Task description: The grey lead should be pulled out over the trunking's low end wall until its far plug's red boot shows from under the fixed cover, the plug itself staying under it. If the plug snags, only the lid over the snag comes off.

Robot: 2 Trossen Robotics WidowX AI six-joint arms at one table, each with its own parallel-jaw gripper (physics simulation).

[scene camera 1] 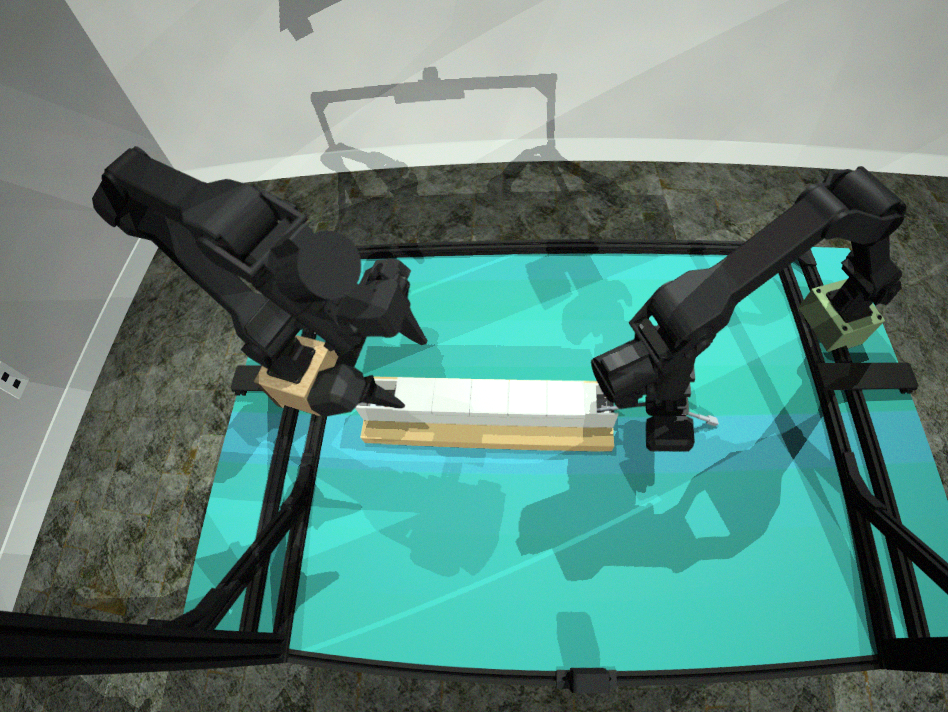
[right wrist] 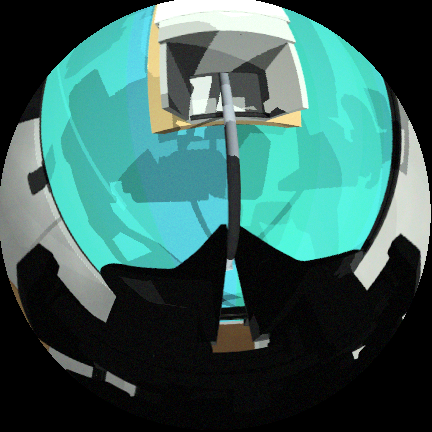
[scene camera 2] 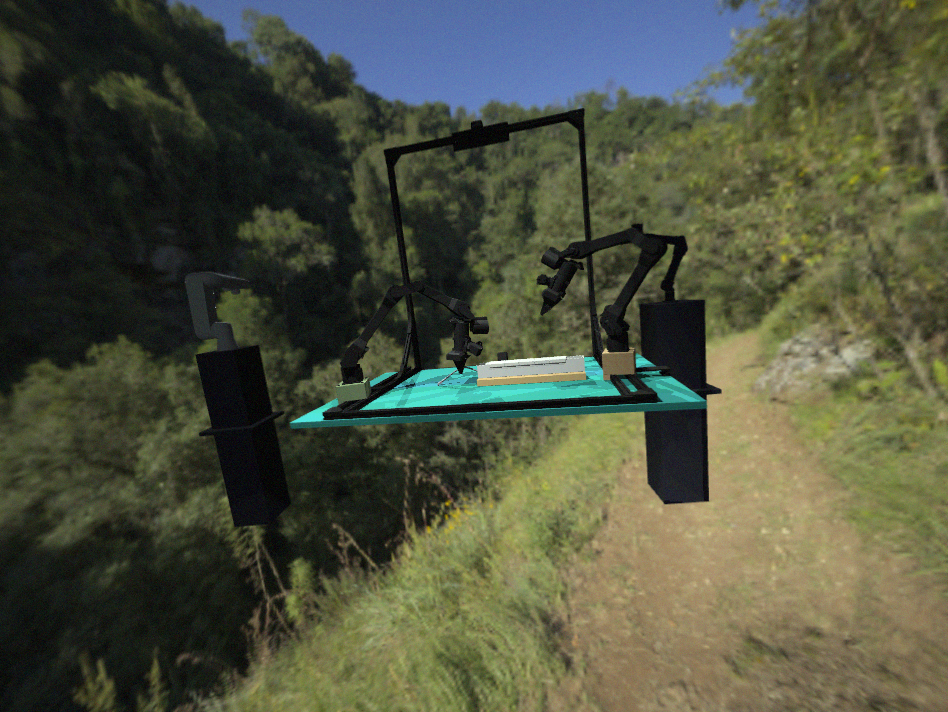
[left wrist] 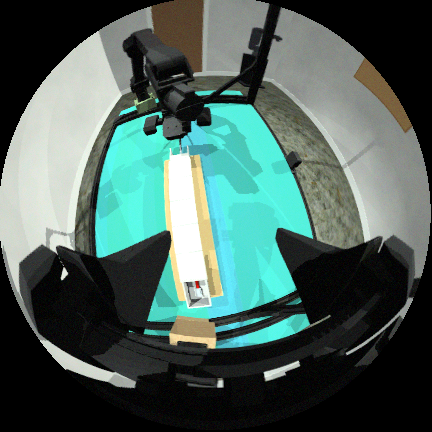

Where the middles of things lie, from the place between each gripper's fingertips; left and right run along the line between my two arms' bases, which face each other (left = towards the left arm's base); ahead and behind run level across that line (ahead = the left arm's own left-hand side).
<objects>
Right now the grey lead (right wrist: pixel 230 133) is 2 cm ahead of my right hand, 15 cm to the left of it and 1 cm below it. Also, from my right hand: trunking (scene camera 1: pixel 382 425) (5 cm ahead, 27 cm to the left).
I see the trunking 200 mm below my left hand, 70 mm to the right of it and 40 mm ahead of it. Round my left hand: grey lead: 210 mm below, 190 mm to the right, 20 mm ahead.
</objects>
